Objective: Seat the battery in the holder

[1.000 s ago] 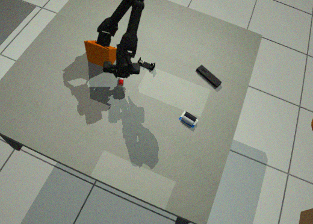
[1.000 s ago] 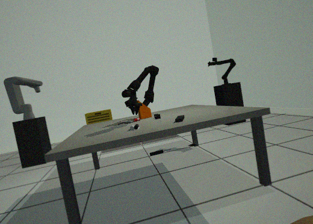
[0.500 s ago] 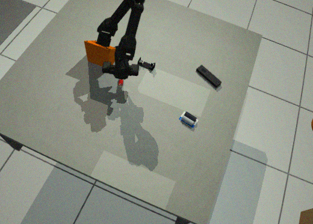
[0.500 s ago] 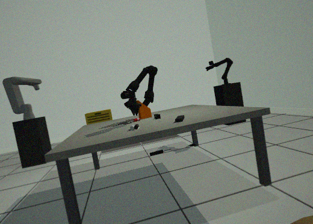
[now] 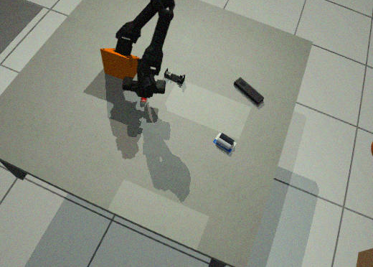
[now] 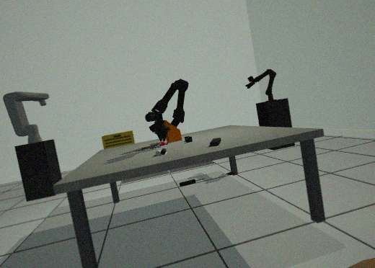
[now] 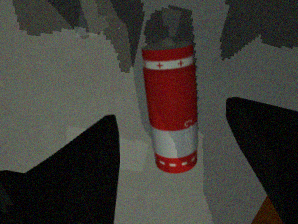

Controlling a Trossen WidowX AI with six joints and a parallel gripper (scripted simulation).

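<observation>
Right now the battery is 20 mm below my gripper tip. Round my gripper tip: black remote: 430 mm ahead, 270 mm to the left, 10 mm below.
</observation>
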